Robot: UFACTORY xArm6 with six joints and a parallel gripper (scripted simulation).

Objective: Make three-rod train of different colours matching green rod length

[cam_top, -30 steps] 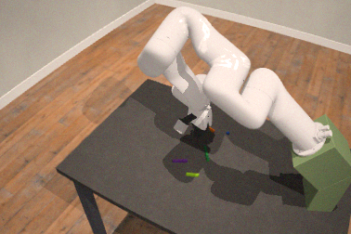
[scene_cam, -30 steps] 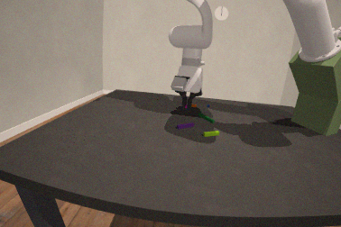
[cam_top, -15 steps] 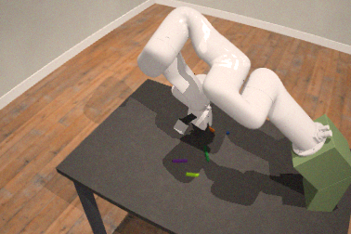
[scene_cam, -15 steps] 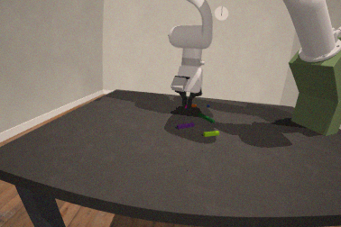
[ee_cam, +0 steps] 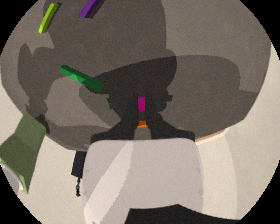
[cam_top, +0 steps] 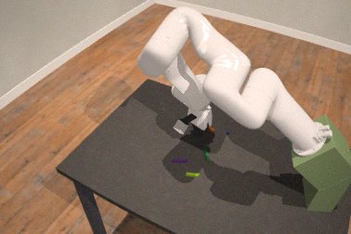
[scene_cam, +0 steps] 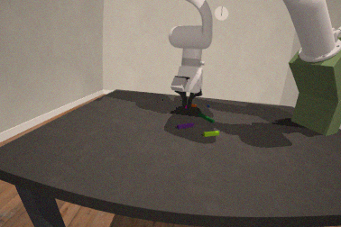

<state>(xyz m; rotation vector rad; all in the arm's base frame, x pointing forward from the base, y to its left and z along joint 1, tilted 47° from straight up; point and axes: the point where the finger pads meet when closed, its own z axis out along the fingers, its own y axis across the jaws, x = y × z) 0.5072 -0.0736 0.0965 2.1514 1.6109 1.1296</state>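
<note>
My gripper is now 100 mm past the lime rod, 180 mm to the right of it and 30 mm above it. From my hand the other things lie so: green rod 80 mm behind, 60 mm to the left, 30 mm below; then magenta rod 10 mm to the right, 20 mm below; then orange rod 20 mm behind, 80 mm to the right, 30 mm below.
</note>
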